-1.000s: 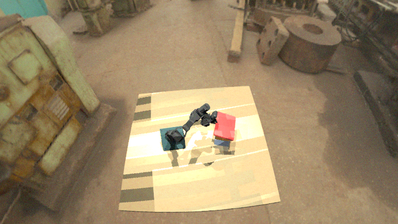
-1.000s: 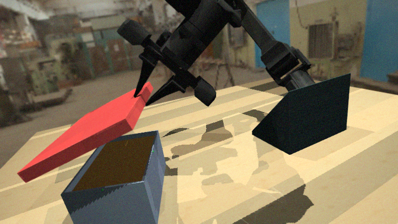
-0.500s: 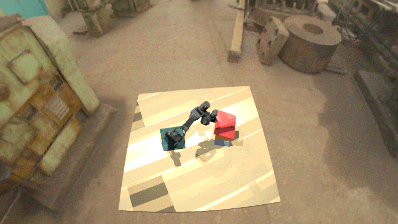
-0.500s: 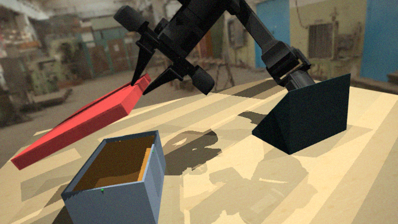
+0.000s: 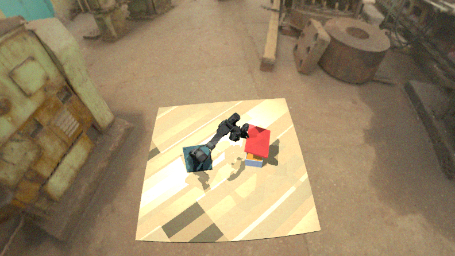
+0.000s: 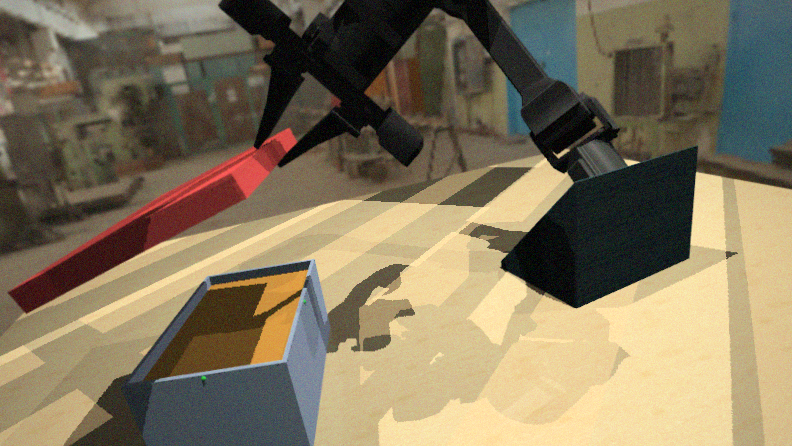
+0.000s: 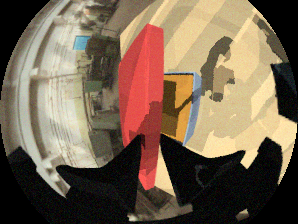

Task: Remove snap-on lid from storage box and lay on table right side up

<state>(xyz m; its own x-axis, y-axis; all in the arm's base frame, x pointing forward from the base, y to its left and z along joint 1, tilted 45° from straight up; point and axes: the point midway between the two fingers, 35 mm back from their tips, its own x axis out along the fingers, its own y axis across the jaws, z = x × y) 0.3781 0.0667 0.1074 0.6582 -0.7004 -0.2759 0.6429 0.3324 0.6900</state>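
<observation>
My gripper tip is now 7 cm short of the red lid, 3 cm to the left of it and 2 cm above it. The rest, counted from my gripper tip: storage box 6 cm ahead, 3 cm to the right, 19 cm below.
</observation>
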